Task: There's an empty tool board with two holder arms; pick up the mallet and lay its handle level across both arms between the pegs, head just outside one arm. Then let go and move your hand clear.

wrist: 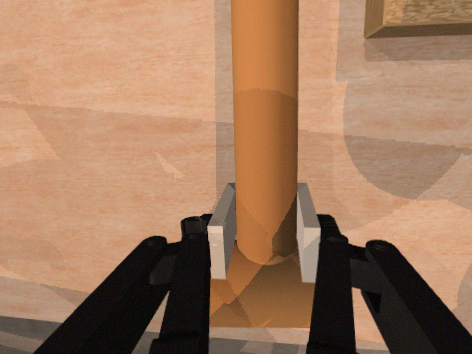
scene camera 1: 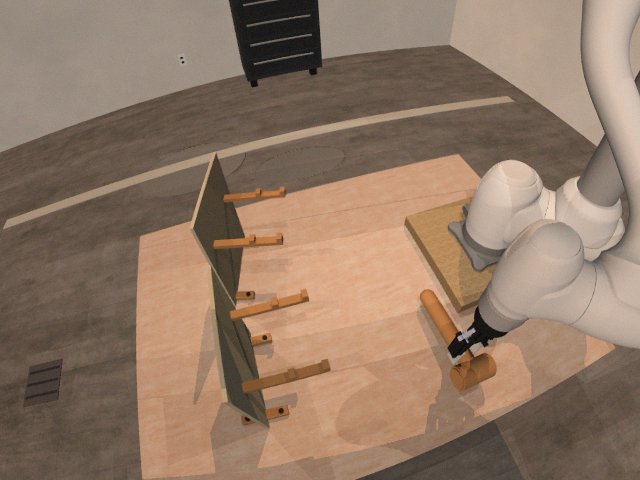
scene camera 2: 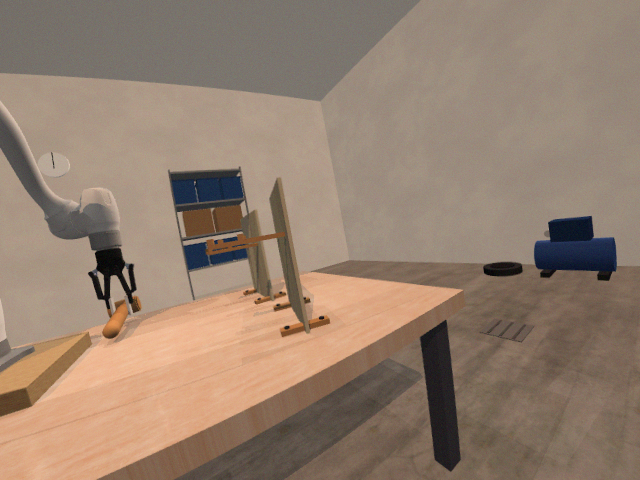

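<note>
The orange-brown wooden mallet is roughly level, seemingly slightly above the table. My gripper is shut on its handle close to the head; the grey pads stand on both sides of the handle. Two upright tool boards stand in line: one farther, one nearer in scene camera 1. Each has two pegged orange arms pointing toward the robot's side, with no tool on them. The boards do not show in the wrist view.
The wooden table carries everything. The robot's base stands on a thick wooden plinth beside the mallet's handle end. Orange feet stick out under the boards.
</note>
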